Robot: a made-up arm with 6 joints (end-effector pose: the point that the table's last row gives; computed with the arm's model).
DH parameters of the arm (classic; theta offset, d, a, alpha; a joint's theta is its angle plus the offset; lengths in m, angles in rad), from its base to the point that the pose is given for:
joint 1: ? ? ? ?
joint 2: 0.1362 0 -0.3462 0
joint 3: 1.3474 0 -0.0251 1.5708
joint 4: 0 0.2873 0 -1.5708
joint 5: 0 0 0.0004 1.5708
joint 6: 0 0.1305 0 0
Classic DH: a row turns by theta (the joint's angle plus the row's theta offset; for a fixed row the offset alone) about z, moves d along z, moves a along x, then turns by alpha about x.
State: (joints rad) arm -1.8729 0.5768 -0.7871 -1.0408 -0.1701 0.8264
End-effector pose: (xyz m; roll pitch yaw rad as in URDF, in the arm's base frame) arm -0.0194 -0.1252 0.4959 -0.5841 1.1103 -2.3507
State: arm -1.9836 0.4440 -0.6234 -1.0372 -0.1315 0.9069
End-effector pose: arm -0.0284 -0.1007 0.4450 -0.4466 1.2015 -2.3383
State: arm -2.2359 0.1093 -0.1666 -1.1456 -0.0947 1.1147
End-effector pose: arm -0.0363 -0.0640 0.2869 -0.2396 1.3824 -2.3919
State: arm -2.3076 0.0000 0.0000 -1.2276 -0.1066 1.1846
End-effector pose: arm -0.0376 -0.0603 0.2259 -0.4102 1.4371 -2.6200
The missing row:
joint 1: 0 0.113 0 -1.5708
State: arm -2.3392 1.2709 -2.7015 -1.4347 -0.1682 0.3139
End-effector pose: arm 0.0586 0.0301 0.8715 -0.1005 -0.1365 2.8345
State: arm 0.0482 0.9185 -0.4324 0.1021 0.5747 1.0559
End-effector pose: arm 0.1763 0.0158 0.2179 2.5683 0.1944 2.0078
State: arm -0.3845 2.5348 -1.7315 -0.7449 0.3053 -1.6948
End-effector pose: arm 0.5614 -0.2561 -0.0033 -2.8181 -0.5805 -1.2741
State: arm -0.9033 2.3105 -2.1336 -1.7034 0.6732 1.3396
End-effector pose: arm 0.3429 -0.5658 0.3356 -1.5391 1.1799 -3.1111
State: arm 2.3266 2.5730 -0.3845 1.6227 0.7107 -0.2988
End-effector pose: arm -0.1612 0.0467 -0.0898 -2.6927 -0.7308 -2.5128
